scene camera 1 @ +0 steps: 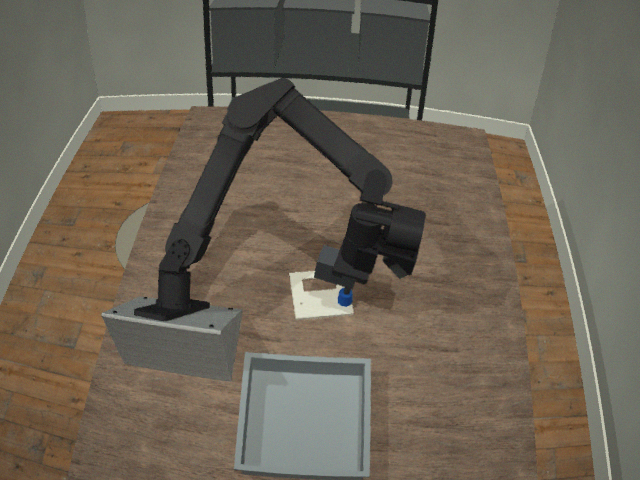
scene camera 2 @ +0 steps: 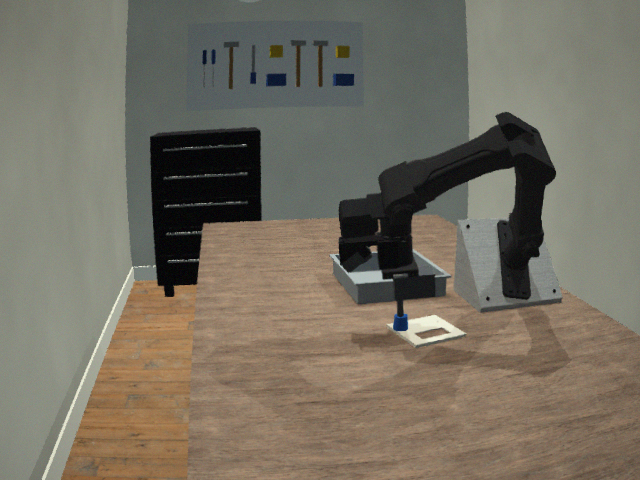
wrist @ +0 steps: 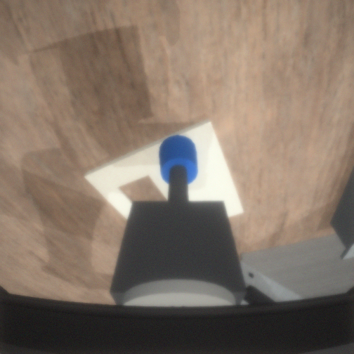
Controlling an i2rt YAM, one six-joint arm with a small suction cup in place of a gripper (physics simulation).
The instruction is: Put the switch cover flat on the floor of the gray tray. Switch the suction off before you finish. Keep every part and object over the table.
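The switch cover [scene camera 1: 317,305] [scene camera 2: 423,323] [wrist: 215,175] is a thin, cream-white square plate with a rectangular cutout. It lies flat at the table's middle; any slight lift cannot be told. My gripper, a blue suction cup [scene camera 1: 344,298] [scene camera 2: 400,322] [wrist: 178,157] on a black stem, stands upright on the solid part of the cover, near its right edge in scene camera 1, and is shut on it. The cup hides the plate beneath it. The gray tray [scene camera 1: 307,357] [scene camera 2: 400,292] is a square, low-walled box, in front of the cover in scene camera 1, with an empty floor.
The arm's slanted metal base block [scene camera 1: 175,343] [scene camera 2: 478,273] [wrist: 300,260] stands left of the cover and tray in scene camera 1. The wooden table [scene camera 1: 454,361] [scene camera 2: 289,403] carries them. A black drawer cabinet [scene camera 2: 206,191] stands on the floor beyond the table in scene camera 2.
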